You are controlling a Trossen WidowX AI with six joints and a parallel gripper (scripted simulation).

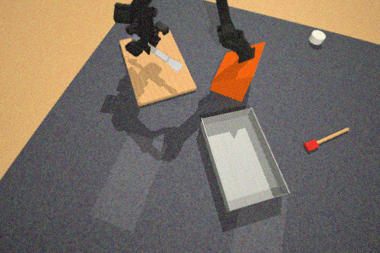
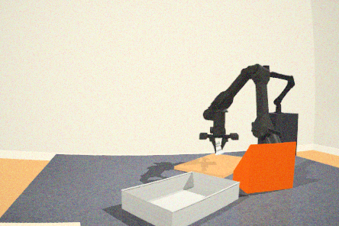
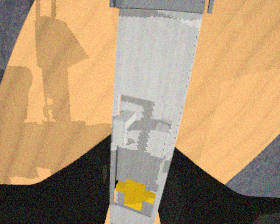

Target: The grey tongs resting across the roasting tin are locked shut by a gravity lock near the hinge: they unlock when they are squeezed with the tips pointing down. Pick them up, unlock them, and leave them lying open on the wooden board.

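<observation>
Now: gripper tip 40 mm below the yellow lock piece. From my gripper tip the other things lie so: roasting tin 440 mm to the left, 330 mm ahead, 20 mm below; wooden board 40 mm below, 20 mm to the left, 10 mm ahead.
</observation>
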